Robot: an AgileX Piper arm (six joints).
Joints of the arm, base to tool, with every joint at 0 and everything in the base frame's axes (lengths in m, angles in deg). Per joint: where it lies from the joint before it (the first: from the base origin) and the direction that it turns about. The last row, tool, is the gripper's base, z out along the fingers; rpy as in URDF.
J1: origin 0 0 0.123 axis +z
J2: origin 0 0 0 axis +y
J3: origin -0.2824 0 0.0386 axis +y
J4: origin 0.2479 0 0.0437 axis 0.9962 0 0.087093
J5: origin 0 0 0 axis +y
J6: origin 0.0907 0 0.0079 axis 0.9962 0 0.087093
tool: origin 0 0 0 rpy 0 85 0
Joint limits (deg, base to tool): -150..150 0..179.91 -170..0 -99.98..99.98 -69.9..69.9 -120..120
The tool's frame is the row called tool.
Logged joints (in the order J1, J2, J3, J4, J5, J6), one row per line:
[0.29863 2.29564 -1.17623 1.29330 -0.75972 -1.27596]
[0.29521 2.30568 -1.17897 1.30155 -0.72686 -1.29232]
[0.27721 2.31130 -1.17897 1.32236 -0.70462 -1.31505]
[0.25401 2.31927 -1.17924 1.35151 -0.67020 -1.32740]
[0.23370 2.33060 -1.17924 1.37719 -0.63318 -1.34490]
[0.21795 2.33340 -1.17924 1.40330 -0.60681 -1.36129]
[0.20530 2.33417 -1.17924 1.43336 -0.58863 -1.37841]
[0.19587 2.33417 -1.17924 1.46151 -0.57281 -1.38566]
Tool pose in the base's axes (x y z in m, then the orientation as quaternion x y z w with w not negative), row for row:
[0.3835 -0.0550 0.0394 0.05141 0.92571 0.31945 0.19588]
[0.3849 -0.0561 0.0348 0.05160 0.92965 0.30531 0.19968]
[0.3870 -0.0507 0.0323 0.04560 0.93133 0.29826 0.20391]
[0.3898 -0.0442 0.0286 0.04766 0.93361 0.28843 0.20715]
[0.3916 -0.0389 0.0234 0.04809 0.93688 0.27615 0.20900]
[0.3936 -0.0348 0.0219 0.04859 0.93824 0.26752 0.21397]
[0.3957 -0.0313 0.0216 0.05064 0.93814 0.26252 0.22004]
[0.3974 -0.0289 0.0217 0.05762 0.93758 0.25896 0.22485]
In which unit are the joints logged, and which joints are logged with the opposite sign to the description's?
The joints are logged in radians. Opposite sign: J1, J5.
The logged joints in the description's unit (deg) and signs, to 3 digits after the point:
[-17.110 131.530 -67.393 74.101 43.529 -73.107]
[-16.914 132.106 -67.550 74.573 41.646 -74.044]
[-15.883 132.428 -67.550 75.766 40.372 -75.347]
[-14.554 132.884 -67.565 77.436 38.400 -76.054]
[-13.390 133.534 -67.565 78.907 36.279 -77.057]
[-12.488 133.694 -67.565 80.403 34.768 -77.996]
[-11.763 133.738 -67.565 82.125 33.726 -78.977]
[-11.223 133.738 -67.565 83.738 32.820 -79.392]

